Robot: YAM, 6 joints.
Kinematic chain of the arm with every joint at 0, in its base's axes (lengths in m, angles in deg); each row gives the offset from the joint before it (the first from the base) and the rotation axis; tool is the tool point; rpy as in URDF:
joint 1: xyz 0 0 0.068 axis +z
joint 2: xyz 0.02 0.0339 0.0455 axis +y
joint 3: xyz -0.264 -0.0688 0 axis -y
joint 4: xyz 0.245 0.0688 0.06 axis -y
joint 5: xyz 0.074 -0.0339 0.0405 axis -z
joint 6: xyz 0.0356 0 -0.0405 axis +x
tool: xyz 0 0 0 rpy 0 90 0
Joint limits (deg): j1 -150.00..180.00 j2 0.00..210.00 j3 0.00..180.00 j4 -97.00..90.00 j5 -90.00..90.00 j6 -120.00..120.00
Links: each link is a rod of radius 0.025 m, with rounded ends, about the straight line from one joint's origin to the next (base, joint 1, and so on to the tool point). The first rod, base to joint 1, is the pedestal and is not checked.
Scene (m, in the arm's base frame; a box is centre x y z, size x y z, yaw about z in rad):
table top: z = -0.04
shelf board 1: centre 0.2 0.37 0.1 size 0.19 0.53 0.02 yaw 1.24
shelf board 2: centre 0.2 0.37 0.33 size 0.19 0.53 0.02 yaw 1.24
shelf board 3: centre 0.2 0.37 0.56 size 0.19 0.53 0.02 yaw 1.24
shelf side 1: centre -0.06 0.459 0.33 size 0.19 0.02 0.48 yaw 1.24
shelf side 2: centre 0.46 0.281 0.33 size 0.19 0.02 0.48 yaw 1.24
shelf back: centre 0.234 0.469 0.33 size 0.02 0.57 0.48 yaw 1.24
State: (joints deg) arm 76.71 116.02 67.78 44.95 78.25 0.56
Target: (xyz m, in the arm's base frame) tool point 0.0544 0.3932 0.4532
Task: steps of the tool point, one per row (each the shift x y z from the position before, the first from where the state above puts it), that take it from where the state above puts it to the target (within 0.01 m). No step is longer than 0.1 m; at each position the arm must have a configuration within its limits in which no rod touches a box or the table.
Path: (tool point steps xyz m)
1: -0.0212 -0.0482 0.0151
2: -0.0191 -0.0516 0.0052
3: -0.0165 -0.0530 -0.0051
4: -0.0136 -0.0521 -0.0152
5: -0.0227 0.0301 0.0796
6: -0.0264 0.0028 0.0857
7: -0.0212 -0.0251 0.0846
8: 0.0105 0.0608 0.0138
9: 0.0210 0.0631 0.0001
10: 0.0320 0.0609 -0.0139

